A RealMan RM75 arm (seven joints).
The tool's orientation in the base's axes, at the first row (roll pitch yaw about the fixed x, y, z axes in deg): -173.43, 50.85, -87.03
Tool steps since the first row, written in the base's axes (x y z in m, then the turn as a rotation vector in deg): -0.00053, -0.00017, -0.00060, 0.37, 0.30, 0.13; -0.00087, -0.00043, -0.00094, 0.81, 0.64, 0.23; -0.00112, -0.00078, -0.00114, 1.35, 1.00, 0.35; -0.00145, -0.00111, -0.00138, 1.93, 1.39, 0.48; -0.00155, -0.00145, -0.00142, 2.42, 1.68, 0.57; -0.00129, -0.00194, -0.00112, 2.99, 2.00, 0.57; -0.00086, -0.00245, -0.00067, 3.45, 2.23, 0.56; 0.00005, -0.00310, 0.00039, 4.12, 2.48, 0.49; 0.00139, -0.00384, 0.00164, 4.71, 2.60, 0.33; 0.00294, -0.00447, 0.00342, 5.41, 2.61, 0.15
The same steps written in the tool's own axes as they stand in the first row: 0.00056, 0.00057, 0.00021, -0.28, -0.37, 0.18; 0.00097, 0.00092, 0.00019, -0.56, -0.80, 0.41; 0.00134, 0.00117, 0.00003, -0.86, -1.33, 0.66; 0.00172, 0.00150, -0.00010, -1.19, -1.91, 0.92; 0.00196, 0.00159, -0.00035, -1.42, -2.39, 1.12; 0.00205, 0.00129, -0.00090, -1.61, -2.95, 1.42; 0.00204, 0.00081, -0.00154, -1.73, -3.40, 1.63; 0.00165, -0.00019, -0.00264, -1.81, -4.05, 1.92; 0.00119, -0.00165, -0.00390, -1.74, -4.62, 2.16; 0.00026, -0.00334, -0.00539, -1.58, -5.31, 2.33
